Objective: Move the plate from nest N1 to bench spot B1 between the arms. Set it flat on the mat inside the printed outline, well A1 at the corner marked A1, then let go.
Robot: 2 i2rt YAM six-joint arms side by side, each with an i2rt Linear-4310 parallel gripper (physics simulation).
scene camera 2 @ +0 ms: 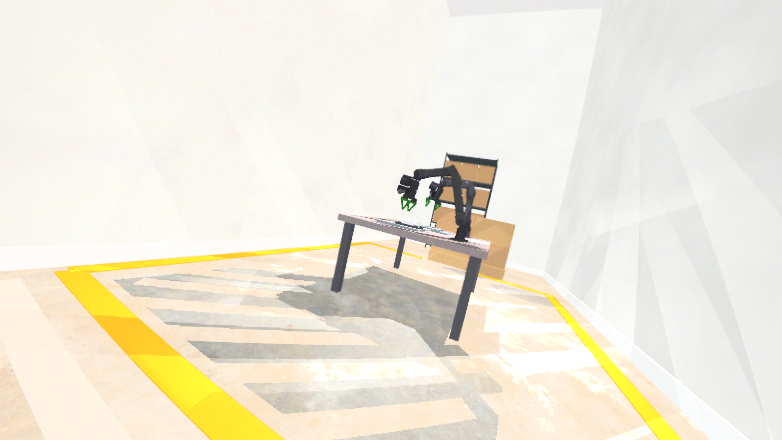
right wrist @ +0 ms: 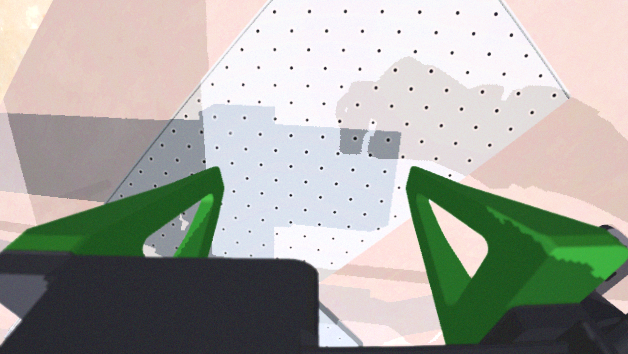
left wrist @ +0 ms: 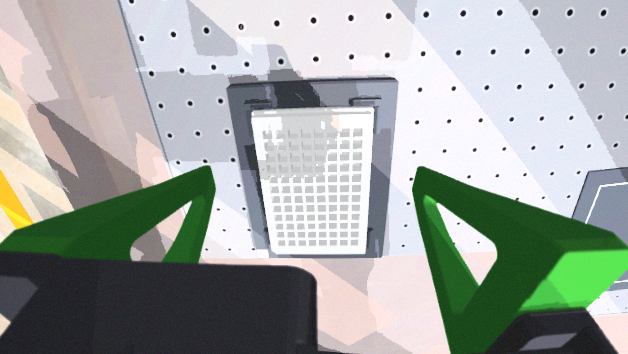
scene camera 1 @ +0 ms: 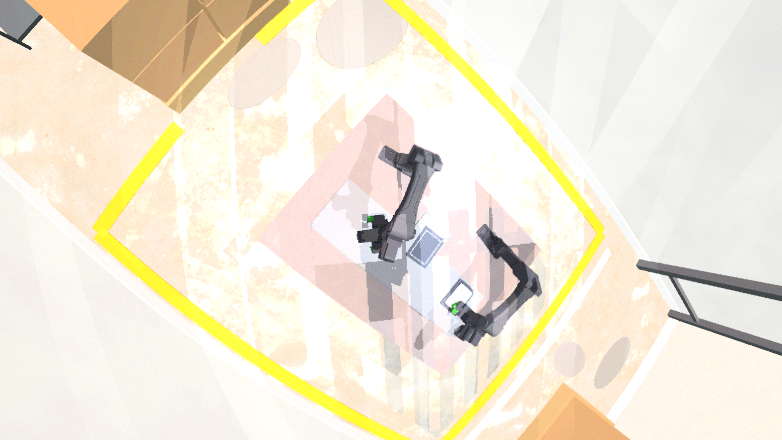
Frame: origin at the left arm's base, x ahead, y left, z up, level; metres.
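Seen in the pictures: left gripper, between the fingertips: (scene camera 2: 405, 210) (left wrist: 313, 177) (scene camera 1: 458, 311); right gripper, between the fingertips: (scene camera 2: 429, 208) (right wrist: 314, 177); left arm's base, origin of its link: (scene camera 2: 459, 240) (scene camera 1: 490, 241); right arm's base, origin of its link: (scene camera 1: 399, 162).
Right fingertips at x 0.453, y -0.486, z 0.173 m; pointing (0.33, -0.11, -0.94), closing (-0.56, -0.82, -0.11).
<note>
Pixels of each thing's top centre, then the offset from my right fingertips to it. "*": a spot on its surface instead. Level surfaces: height alone.
- white well plate, centre of its top: (left wrist: 315, 194) (scene camera 1: 459, 298) dy +0.575, dx -0.129, dz -0.134 m
- dark grey nest, a spot on its surface: (left wrist: 384, 150) * dy +0.525, dx -0.093, dz -0.148 m
- bench mat, height of its surface: dz -0.158 m
- perforated board, height of its surface: dz -0.160 m
The white well plate (scene camera 1: 460, 291) (left wrist: 317, 195) sits in the dark grey nest (left wrist: 384, 150). A small pale mark shows at the nest's lower left corner in the left wrist view, too faint to read. My left gripper (scene camera 1: 454, 308) (left wrist: 313, 177) is open above the plate, one finger to each side, apart from it. The bench mat (scene camera 1: 425, 247) (left wrist: 610, 215), dark with a white printed outline, lies between the arms; its A1 mark cannot be read. My right gripper (scene camera 1: 370, 234) (right wrist: 314, 177) is open and empty above the perforated board, left of the mat in scene camera 1.
The perforated board (scene camera 1: 332, 218) (right wrist: 310, 57) lies on the pink table (scene camera 1: 349, 295) (scene camera 2: 481, 252). My right arm (scene camera 1: 418, 188) reaches down close beside the mat in scene camera 1. A rack (scene camera 2: 471, 159) and cardboard boxes (scene camera 2: 497, 238) stand behind the table in scene camera 2.
</note>
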